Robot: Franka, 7 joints.
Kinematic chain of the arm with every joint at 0, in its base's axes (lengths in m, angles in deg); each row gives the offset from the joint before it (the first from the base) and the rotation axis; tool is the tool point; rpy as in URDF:
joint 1: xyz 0 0 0.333 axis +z
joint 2: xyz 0 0 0 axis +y
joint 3: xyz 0 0 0.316 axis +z
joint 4: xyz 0.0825 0 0 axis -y
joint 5: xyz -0.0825 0 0.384 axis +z
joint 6: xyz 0 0 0 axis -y
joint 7: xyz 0.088 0 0 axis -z
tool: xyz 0 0 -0.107 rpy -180 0 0
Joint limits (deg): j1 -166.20..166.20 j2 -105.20..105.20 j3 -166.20..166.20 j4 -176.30..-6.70 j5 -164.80..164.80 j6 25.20..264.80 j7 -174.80..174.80
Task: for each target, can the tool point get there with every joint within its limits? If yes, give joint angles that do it. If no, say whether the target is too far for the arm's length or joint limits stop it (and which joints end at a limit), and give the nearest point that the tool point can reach.
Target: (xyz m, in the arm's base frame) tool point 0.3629 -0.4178 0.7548
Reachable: yes | joints -110.50 -16.04 52.98 -97.24 83.04 141.82 -24.13
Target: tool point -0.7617 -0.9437 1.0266
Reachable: no: too far | nearest point -0.4677 -0.5795 0.7589 | short by 0.539 m
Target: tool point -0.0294 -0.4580 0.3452
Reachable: yes | joints 137.71 -19.44 139.26 -146.54 -134.61 44.42 -12.25
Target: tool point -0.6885 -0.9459 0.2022
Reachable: no: too far | nearest point -0.5017 -0.6893 0.2377 | short by 0.319 m
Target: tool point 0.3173 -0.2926 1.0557
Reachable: yes | joints -93.24 5.72 57.98 -44.19 70.42 137.70 -39.28
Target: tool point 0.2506 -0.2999 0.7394
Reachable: yes | joints -140.40 69.59 129.12 -133.52 -24.67 199.30 -24.71
